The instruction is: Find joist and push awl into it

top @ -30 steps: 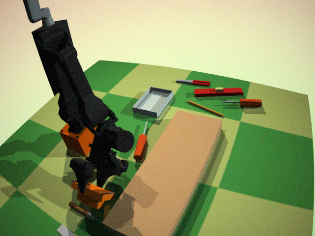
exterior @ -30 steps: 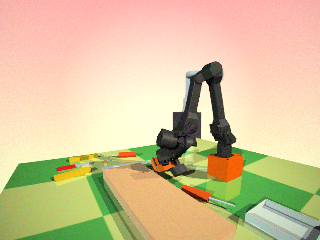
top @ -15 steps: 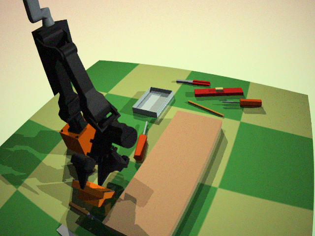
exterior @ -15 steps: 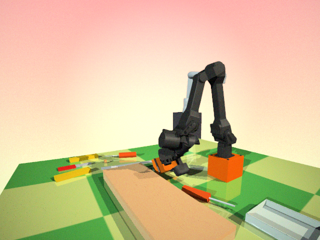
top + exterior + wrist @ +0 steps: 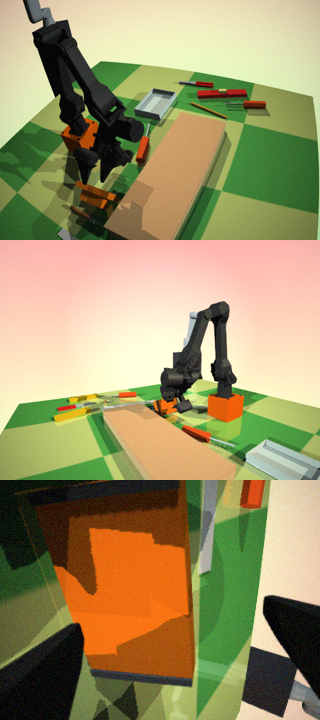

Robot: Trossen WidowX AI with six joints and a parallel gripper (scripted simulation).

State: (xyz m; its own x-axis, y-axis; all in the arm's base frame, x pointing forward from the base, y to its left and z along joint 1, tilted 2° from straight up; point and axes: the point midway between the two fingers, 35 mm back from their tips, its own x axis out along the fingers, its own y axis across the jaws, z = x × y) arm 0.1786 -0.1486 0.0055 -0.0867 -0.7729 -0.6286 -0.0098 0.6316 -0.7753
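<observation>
The orange stud finder is 50 mm below my gripper tip, 30 mm to the right of it and 20 mm ahead of it. From my gripper tip the other things lie so: awl (90 mm to the right, 60 mm below, 10 mm ahead); then grey card (200 mm to the right, 90 mm ahead, 70 mm below); then grey tray (480 mm to the left, 60 mm below, 10 mm behind).
</observation>
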